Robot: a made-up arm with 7 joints.
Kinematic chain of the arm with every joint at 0, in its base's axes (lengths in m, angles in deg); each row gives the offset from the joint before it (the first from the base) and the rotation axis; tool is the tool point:
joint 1: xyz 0 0 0.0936 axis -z
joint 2: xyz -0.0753 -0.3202 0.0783 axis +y
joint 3: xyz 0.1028 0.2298 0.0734 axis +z
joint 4: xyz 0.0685 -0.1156 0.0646 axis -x
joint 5: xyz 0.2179 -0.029 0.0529 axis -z
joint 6: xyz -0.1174 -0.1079 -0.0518 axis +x
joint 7: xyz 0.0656 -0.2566 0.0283 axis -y
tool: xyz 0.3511 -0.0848 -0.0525
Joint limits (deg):
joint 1: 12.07..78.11
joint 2: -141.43..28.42
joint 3: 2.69..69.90
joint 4: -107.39..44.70
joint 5: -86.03..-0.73
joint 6: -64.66..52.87
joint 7: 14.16..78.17
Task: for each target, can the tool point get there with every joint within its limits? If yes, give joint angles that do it. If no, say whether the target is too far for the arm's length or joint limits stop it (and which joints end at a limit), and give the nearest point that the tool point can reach.
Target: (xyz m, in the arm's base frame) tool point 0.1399 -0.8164 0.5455
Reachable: yes | joints 62.74 -24.38 28.60 -9.45 -15.01 43.59 39.13
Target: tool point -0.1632 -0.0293 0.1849
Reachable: no: joint limits stop it (at a limit: joint 1, joint 3, joint 4, joint 5, joint 6) | nearest point -0.3898 0.3375 0.2345 | short by 0.434 m
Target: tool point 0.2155 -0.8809 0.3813
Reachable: yes | joints 67.16 -3.66 32.04 -38.15 -34.70 5.07 54.05
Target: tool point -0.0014 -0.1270 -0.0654
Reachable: no: joint limits stop it (at a limit: joint 1, joint 4, joint 5, joint 6, joint 7) | nearest point 0.1606 -0.3022 -0.3093 | short by 0.341 m
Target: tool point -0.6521 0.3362 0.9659
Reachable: yes | joints 58.37 -103.31 13.39 12.05 -25.03 16.14 45.69
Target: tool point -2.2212 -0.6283 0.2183
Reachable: no: too far | nearest point -1.0982 -0.2875 0.2701 | short by 1.175 m
